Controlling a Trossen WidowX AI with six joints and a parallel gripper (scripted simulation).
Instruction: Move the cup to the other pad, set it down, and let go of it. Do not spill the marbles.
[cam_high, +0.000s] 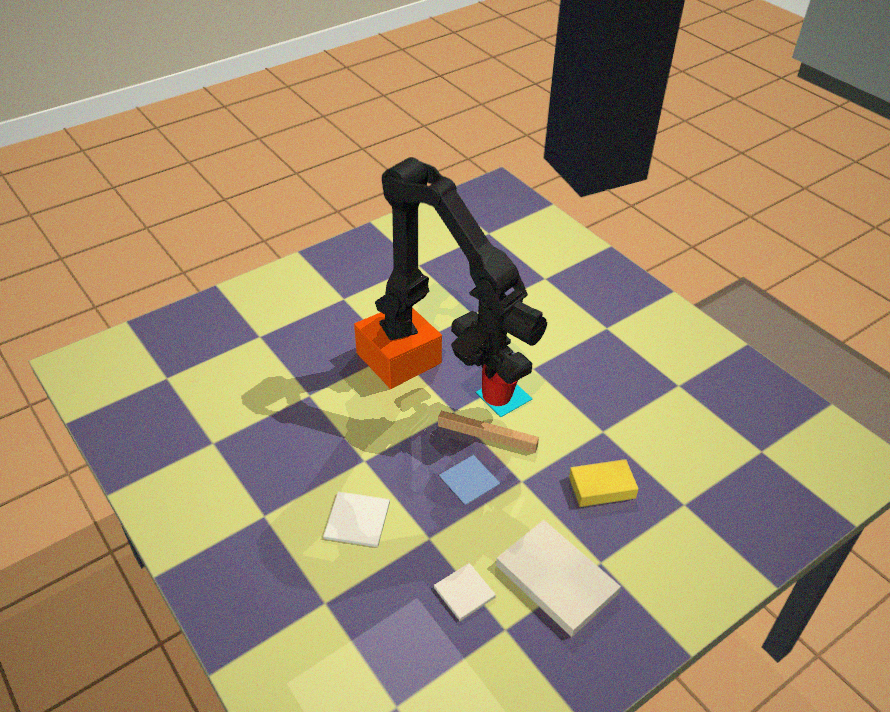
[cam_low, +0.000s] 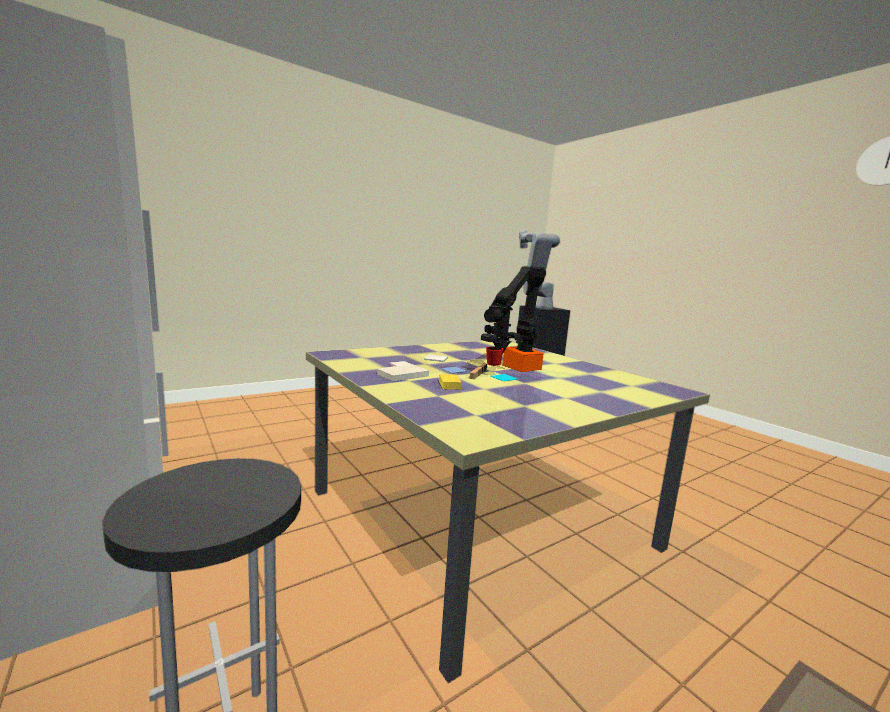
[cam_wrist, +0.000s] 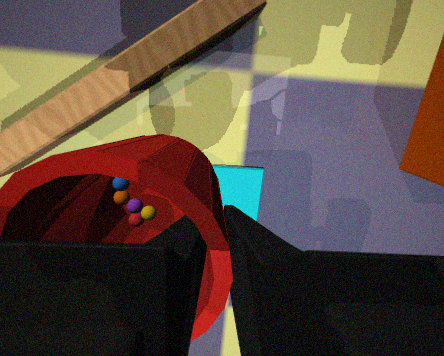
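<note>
The cyan pad is 10 cm below my gripper tip, 4 cm to the left of it and 1 cm behind it. Also, from my gripper tip: red cup 3 cm ahead, 1 cm to the left; light blue pad 16 cm ahead, 12 cm to the right, 10 cm below; wooden bar 8 cm below, 8 cm ahead, 4 cm to the right.
</note>
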